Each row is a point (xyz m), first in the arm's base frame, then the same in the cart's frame.
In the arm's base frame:
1: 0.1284 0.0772 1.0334
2: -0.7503 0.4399 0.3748
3: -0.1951 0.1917 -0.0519
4: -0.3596 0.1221 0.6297
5: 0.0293 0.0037 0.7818
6: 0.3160 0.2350 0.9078
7: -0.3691 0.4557 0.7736
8: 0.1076 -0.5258 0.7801
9: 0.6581 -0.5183 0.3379
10: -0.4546 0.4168 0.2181
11: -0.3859 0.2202 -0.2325
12: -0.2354 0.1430 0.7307
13: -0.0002 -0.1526 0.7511
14: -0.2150 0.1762 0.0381
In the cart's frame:
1: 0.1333 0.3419 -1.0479
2: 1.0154 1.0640 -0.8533
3: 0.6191 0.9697 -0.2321
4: 0.6652 0.6214 -0.8428
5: 0.2913 0.4018 -0.8243
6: -0.0581 0.5157 -0.9527
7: 0.5730 0.8532 -1.1071
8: 0.3351 -0.0756 -0.5862
9: -0.1110 0.0640 -0.0569
10: 0.7668 1.0786 -0.6286
11: 0.8289 1.0989 -0.1365
12: 0.5229 0.5797 -0.9067
13: 0.3602 0.2807 -0.7416
14: 0.6249 0.9179 -0.3097

